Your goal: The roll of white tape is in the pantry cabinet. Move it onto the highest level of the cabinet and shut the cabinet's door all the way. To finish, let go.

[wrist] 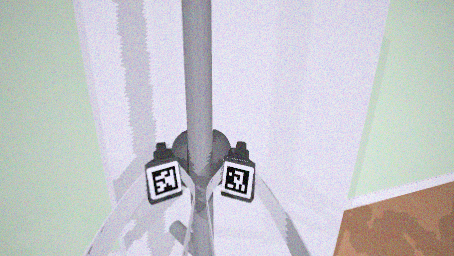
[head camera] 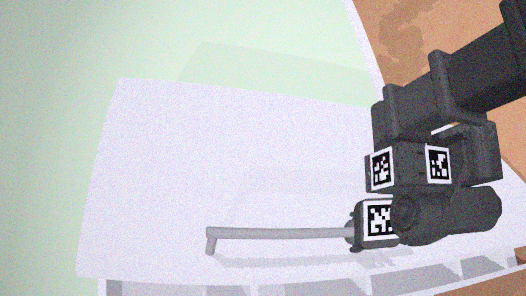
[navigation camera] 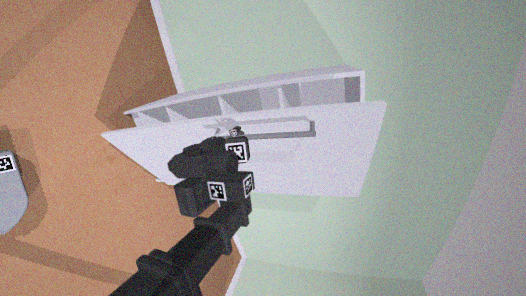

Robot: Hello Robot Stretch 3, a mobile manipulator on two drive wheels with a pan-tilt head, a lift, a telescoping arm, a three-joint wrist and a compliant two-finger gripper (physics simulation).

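Frame: origin at the robot's base, x ahead, y left, z up, level; millimetres.
Where they show: gripper, fingertip midpoint: (head camera: 351,232).
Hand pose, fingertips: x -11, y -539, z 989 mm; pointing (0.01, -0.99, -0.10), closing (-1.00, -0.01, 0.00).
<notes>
Each offset is from my fingertips to the top centre of the thing. "spot": to the spot under its first point. Level surfaces: height alone.
The white door {spot: dz +166, dx -157, dy -163 mm} (head camera: 225,150) (navigation camera: 320,165) (wrist: 300,100) of the pantry cabinet {spot: dz +402, dx +126, dy -231 mm} (head camera: 102,287) (navigation camera: 363,87) stands ajar, with several shelf compartments showing through the gap between door and cabinet body. A long grey bar handle {spot: dz +136, dx +0, dy +37 mm} (head camera: 280,233) (navigation camera: 285,134) (wrist: 198,65) is fixed to the door's front. My gripper (head camera: 351,232) (navigation camera: 235,131) (wrist: 203,148) is shut on this handle near one end, with a fingertip on either side of the bar. The roll of white tape does not show in these views; most of the cabinet's inside is hidden by the door.
My dark arm (head camera: 450,75) (navigation camera: 185,260) reaches across in front of the door. A green wall (head camera: 45,125) (navigation camera: 300,235) (wrist: 40,125) stands beside and behind the cabinet. Brown floor {dz -988 mm} (navigation camera: 65,175) (wrist: 400,230) lies around it. Part of a grey robot base (navigation camera: 10,195) shows at the navigation view's left edge.
</notes>
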